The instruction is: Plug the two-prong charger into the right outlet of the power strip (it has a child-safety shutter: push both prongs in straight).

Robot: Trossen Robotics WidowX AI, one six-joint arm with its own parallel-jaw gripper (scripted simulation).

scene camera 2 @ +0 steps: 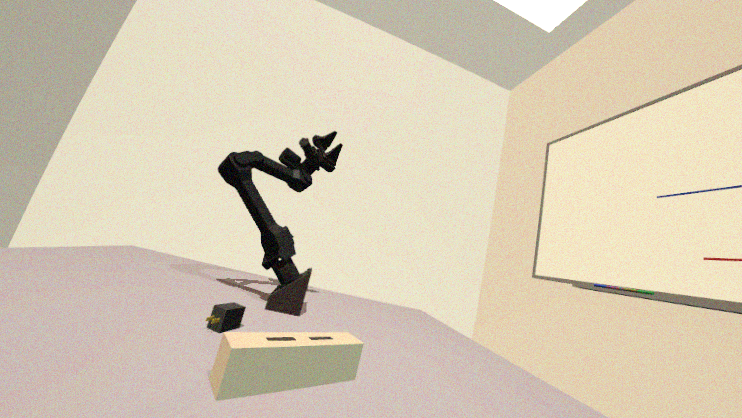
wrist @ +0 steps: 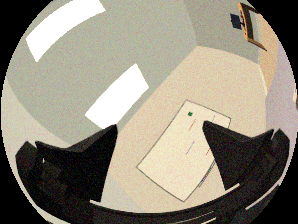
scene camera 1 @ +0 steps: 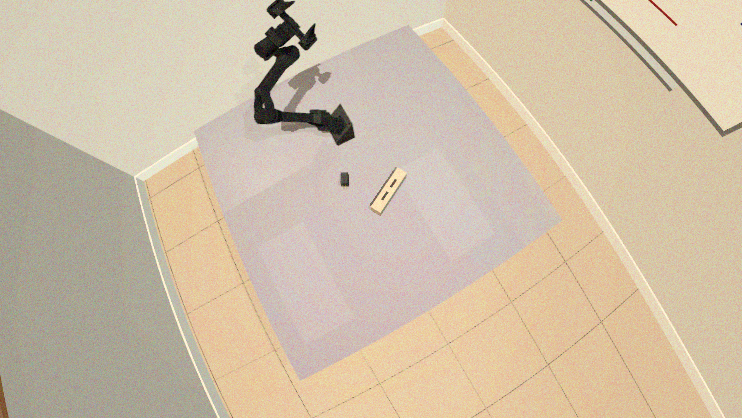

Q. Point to a two-prong charger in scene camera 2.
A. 227, 316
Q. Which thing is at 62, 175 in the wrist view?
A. The gripper.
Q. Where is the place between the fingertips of the gripper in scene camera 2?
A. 339, 137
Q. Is the gripper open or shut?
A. Open.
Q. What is the gripper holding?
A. Nothing.
